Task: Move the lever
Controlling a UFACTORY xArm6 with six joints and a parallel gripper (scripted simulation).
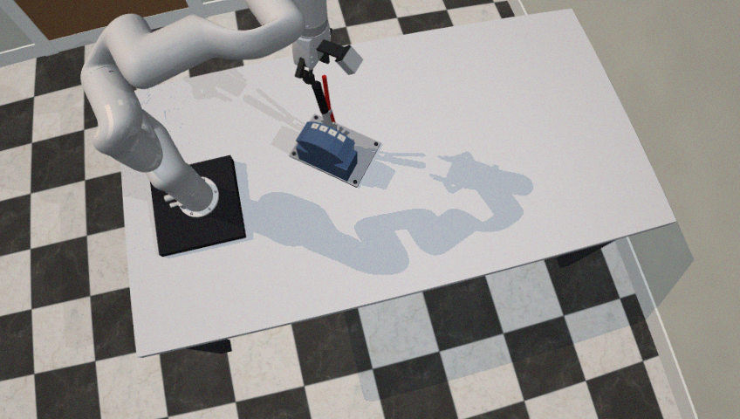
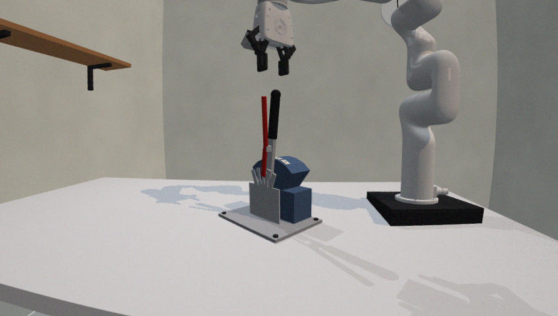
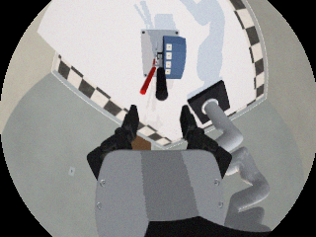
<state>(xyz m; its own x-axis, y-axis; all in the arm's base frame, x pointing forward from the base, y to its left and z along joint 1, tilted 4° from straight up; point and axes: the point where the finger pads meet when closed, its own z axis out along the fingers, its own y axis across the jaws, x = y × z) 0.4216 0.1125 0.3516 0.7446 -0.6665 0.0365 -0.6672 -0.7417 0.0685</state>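
Right now my hand is 200 mm above the red bar and 20 mm short of it.
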